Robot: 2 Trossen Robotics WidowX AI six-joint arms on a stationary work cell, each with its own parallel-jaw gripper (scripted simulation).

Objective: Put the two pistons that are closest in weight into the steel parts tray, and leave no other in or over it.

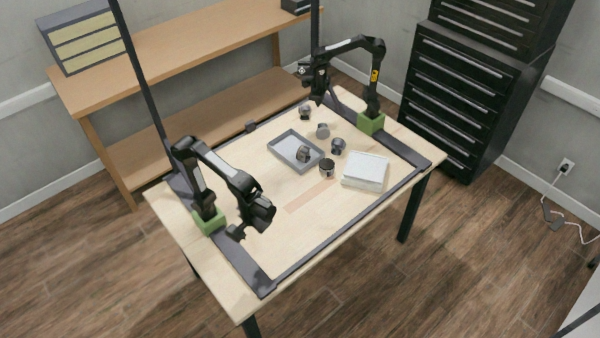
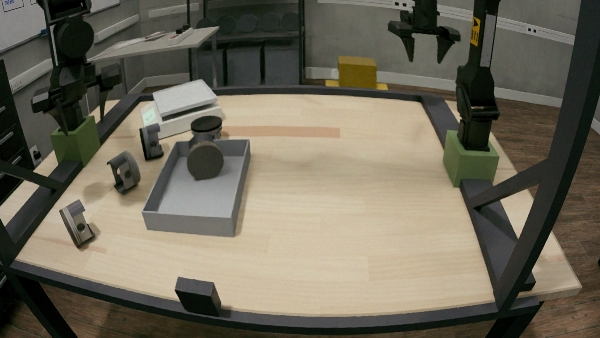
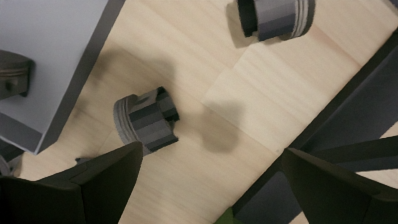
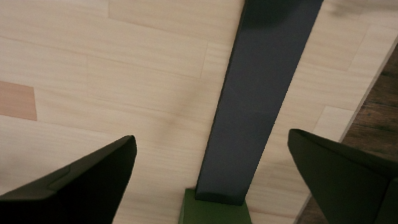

Scene:
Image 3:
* my left gripper: 213,152
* steel parts tray: 52,43

